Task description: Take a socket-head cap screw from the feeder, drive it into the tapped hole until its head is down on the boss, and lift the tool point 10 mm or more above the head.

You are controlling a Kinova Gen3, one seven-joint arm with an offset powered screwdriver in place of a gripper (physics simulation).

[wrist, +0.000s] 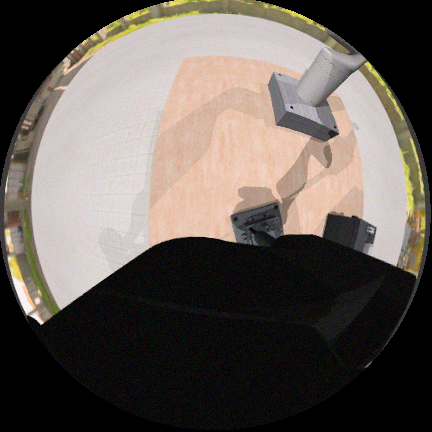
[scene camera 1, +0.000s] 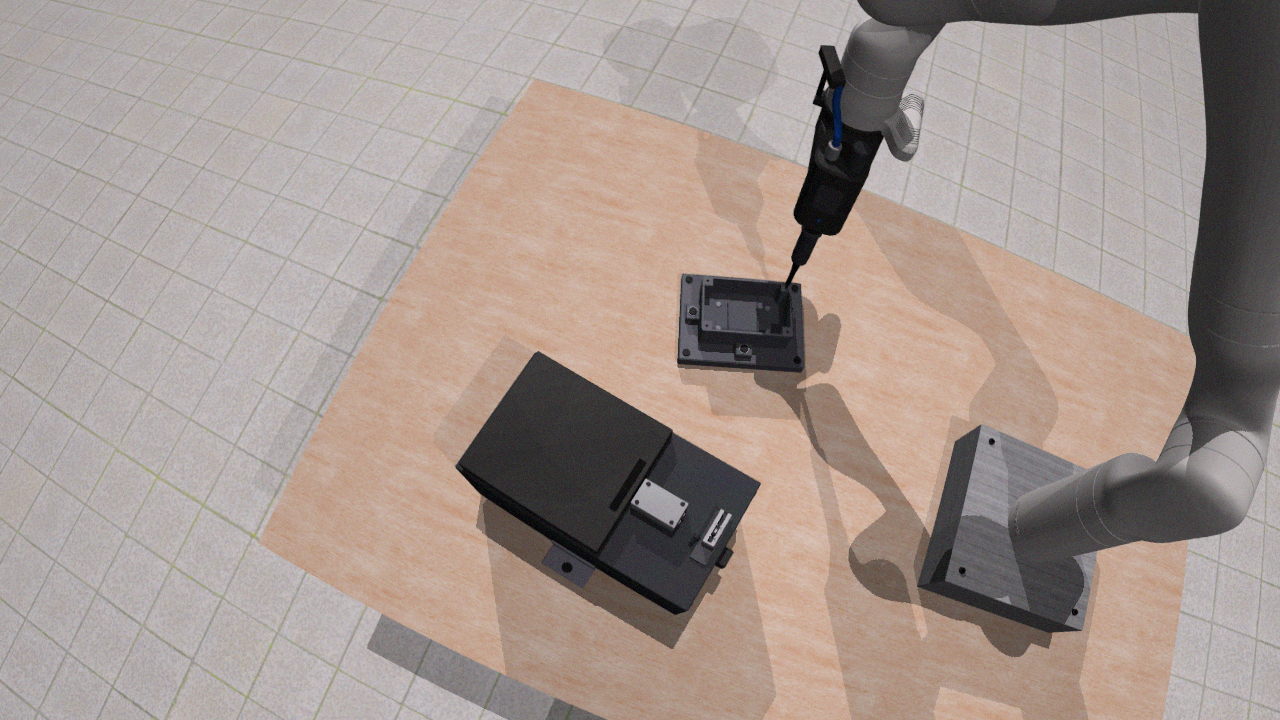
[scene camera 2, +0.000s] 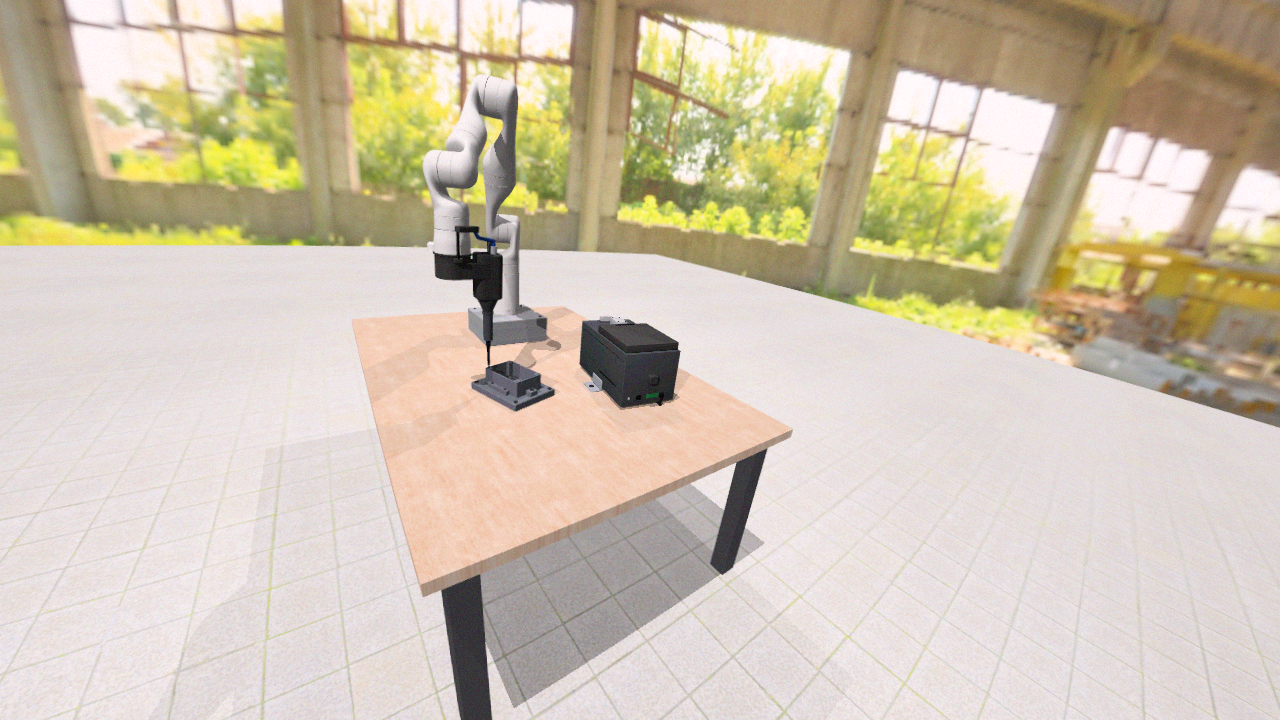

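Note:
The powered screwdriver (scene camera 1: 787,284) (scene camera 2: 488,362) (wrist: 252,230) is the arm's tool and has no fingers. In scene camera 1 its thin bit points down at the far right corner of the dark housing (scene camera 1: 744,337) (scene camera 2: 513,385). The housing is an open rectangular box on a flanged plate; it also shows in the wrist view (wrist: 241,221), partly hidden by the tool. The tip is at or close above that corner; contact is not clear. No screw can be made out at the tip, and the tapped hole under it is hidden. The black screw feeder (scene camera 1: 563,447) (scene camera 2: 628,360) (wrist: 341,232) stands apart from the housing.
The arm's grey base block (scene camera 1: 971,501) (scene camera 2: 506,327) (wrist: 295,114) stands on the wooden table (scene camera 1: 483,268) (scene camera 2: 554,465) (wrist: 230,150). In scene camera 1 the feeder's lower deck carries a silver block (scene camera 1: 659,503) and a small slotted rail (scene camera 1: 715,529).

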